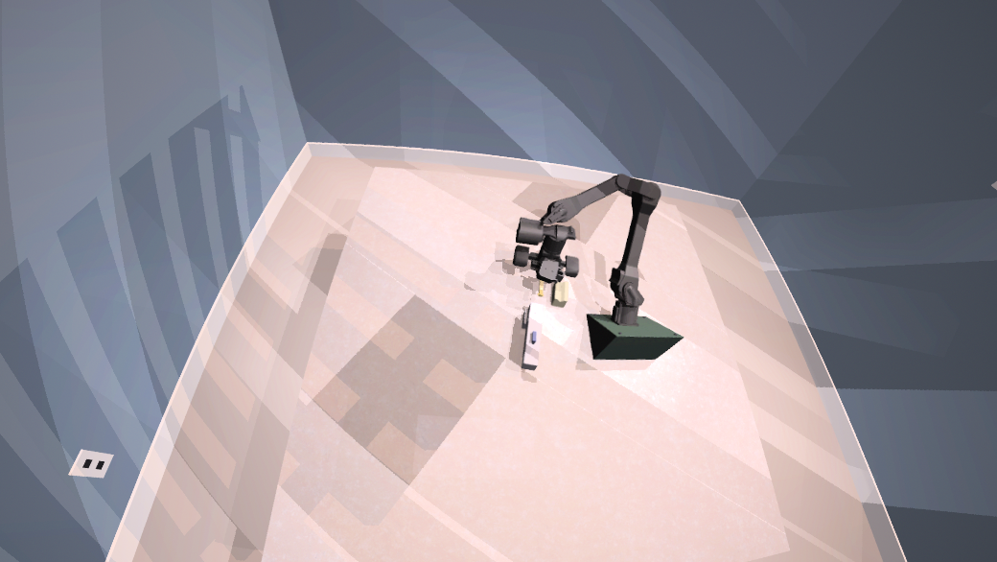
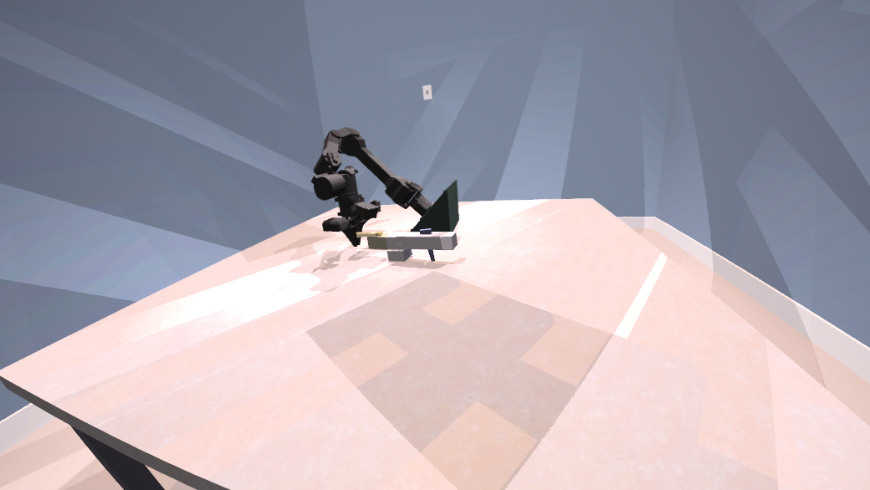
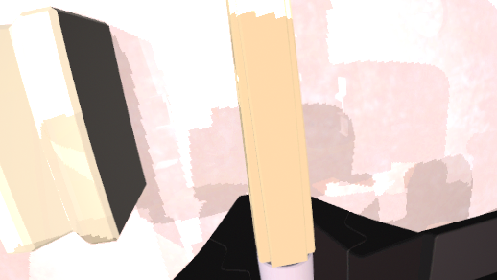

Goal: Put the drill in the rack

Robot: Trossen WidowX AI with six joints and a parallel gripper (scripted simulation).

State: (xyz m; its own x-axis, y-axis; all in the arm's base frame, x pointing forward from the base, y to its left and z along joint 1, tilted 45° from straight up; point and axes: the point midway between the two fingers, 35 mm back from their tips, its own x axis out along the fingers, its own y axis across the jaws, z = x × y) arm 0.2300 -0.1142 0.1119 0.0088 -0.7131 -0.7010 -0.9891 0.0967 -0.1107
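Now: the drill 1 cm ahead of my gripper tip, 4 cm to the left of it and 4 cm above it. Also, from my gripper tip: rack (6 cm behind, 5 cm to the left, 1 cm below); blue key (4 cm ahead, 23 cm to the left, 3 cm above).
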